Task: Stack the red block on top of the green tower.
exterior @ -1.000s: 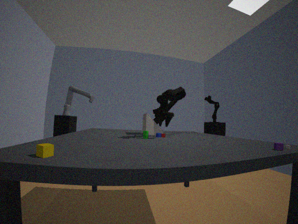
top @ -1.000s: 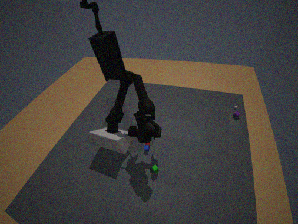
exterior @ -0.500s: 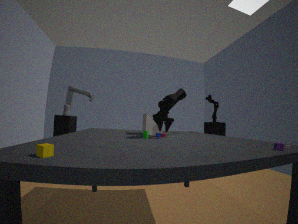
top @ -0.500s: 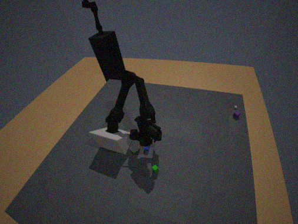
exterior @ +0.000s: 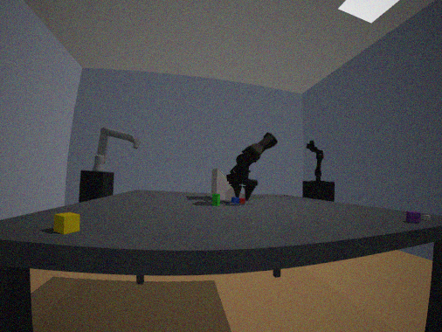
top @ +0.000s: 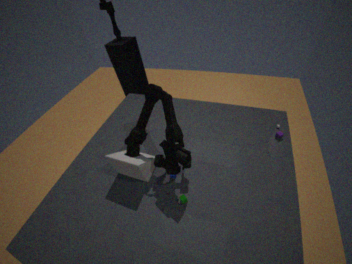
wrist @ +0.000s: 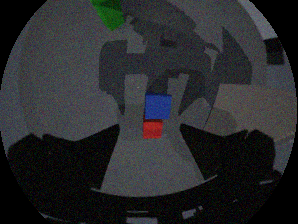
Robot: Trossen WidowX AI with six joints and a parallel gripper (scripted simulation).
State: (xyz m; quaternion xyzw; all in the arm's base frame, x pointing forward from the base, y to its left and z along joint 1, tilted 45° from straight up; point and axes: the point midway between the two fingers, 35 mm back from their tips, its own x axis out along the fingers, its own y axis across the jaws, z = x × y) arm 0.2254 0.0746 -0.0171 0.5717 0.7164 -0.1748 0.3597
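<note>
Now: the red block 10 mm below my gripper tip. From my gripper tip the other things lie so: blue block (30 mm to the right); then yellow block (590 mm ahead, 440 mm to the right); then purple block (510 mm ahead, 430 mm to the left).
</note>
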